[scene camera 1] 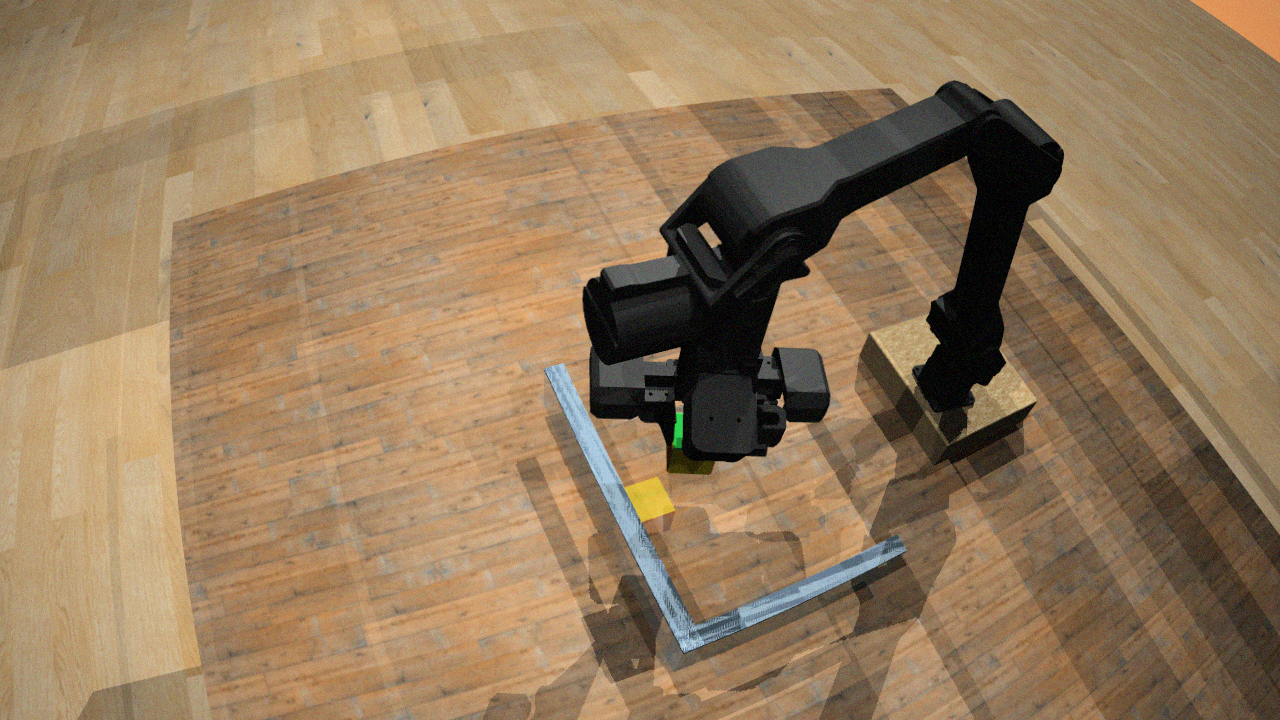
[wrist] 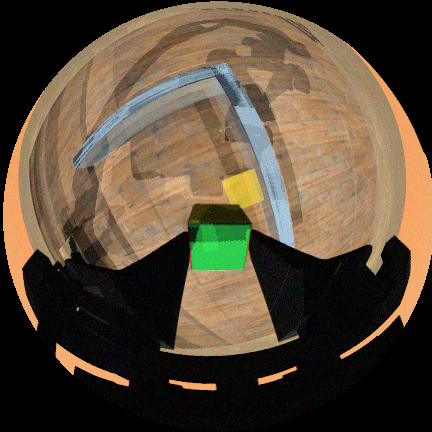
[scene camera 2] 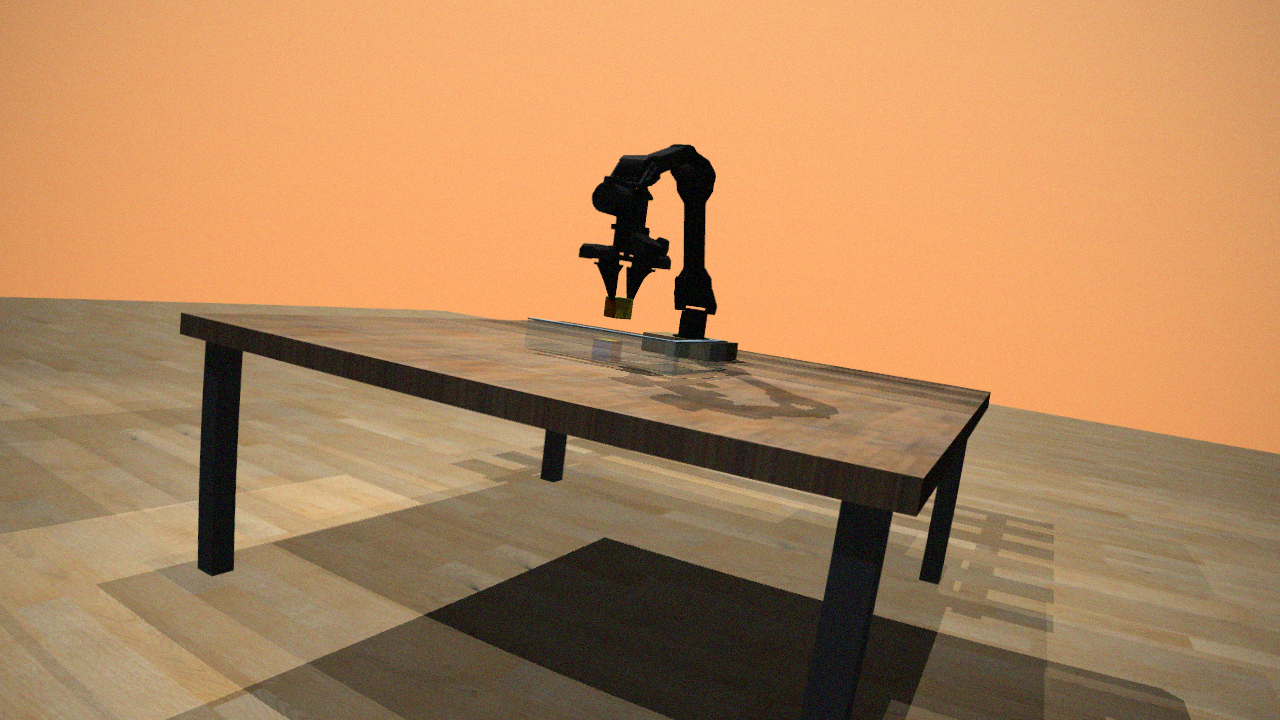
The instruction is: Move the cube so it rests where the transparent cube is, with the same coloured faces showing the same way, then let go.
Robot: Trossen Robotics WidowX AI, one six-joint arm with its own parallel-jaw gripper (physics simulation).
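Places are measured from the arm's base along level axes (x up, y ahead, z left), in metres.
Pixels of known places: gripper, fingertip midpoint: (wrist: 218,236) (scene camera 2: 620,301); arm's base at its link origin: (scene camera 1: 943,386) (scene camera 2: 691,338).
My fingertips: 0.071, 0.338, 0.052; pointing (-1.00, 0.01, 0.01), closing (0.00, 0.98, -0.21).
Note:
For each thing: its middle in the pictures, then the offset to it from my fingertips, as dx, dy, dz.
- solid cube at the middle of its body: (wrist: 217,235) (scene camera 1: 691,444) (scene camera 2: 618,307) -0.011, -0.002, -0.005
- transparent cube at the middle of its body: (scene camera 1: 644,510) (wrist: 239,186) -0.092, +0.036, +0.010
The solid cube (scene camera 1: 691,461) (scene camera 2: 617,308) (wrist: 220,247) has a green face upward, a dark yellow face towards the top of the wrist view and a thin red edge at its left. My gripper (scene camera 2: 620,298) (wrist: 218,236) is shut on it and holds it clear of the table; the fingers cover two of its sides, and the arm hides part of it in scene camera 1. The transparent cube (scene camera 1: 650,499) (scene camera 2: 606,350) (wrist: 243,189) sits on the table with a yellow face upward, close beside the long wall. It is lower than the held cube and turned relative to it in the wrist view.
A low see-through wall with a blue top edge (scene camera 1: 590,452) (wrist: 267,165) runs beside the transparent cube. It meets a second wall (scene camera 1: 805,586) (wrist: 145,100) at a corner. The arm's base stands on a tan block (scene camera 1: 904,353) on the wooden table (scene camera 1: 358,358) (scene camera 2: 447,385).

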